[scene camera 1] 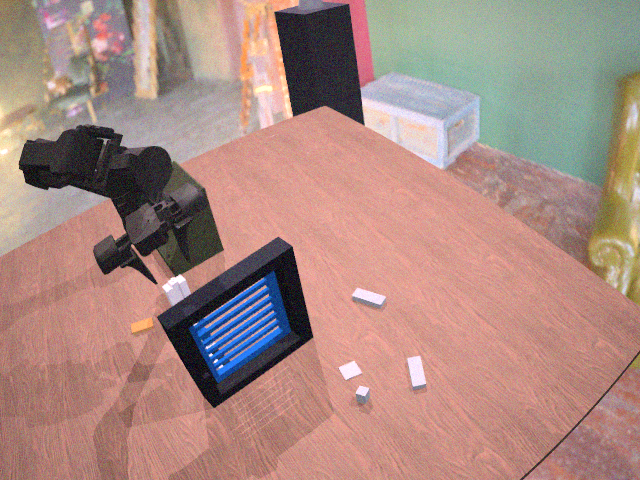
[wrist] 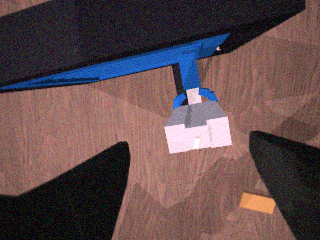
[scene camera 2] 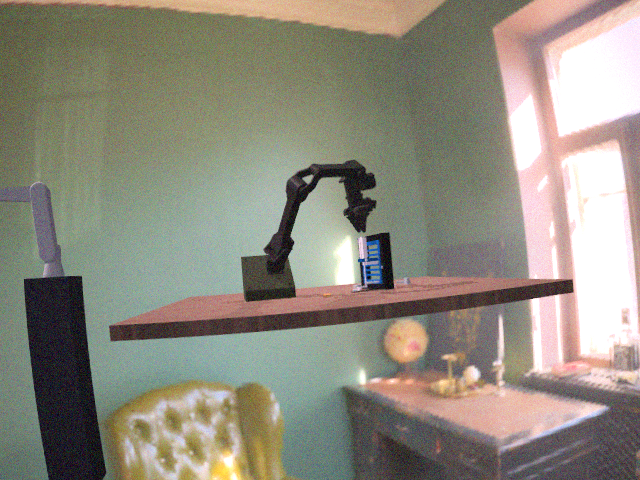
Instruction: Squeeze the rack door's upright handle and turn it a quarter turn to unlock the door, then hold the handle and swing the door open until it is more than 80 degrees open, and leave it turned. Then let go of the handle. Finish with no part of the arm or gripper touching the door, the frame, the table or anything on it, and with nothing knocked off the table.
Labels:
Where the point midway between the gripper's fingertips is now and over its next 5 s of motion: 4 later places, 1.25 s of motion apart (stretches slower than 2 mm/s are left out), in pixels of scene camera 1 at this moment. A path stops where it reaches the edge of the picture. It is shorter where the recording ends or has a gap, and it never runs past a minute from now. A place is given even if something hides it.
The gripper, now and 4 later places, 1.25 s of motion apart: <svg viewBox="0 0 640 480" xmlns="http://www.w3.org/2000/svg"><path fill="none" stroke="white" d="M172 272L178 292L181 302L182 303L181 283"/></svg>

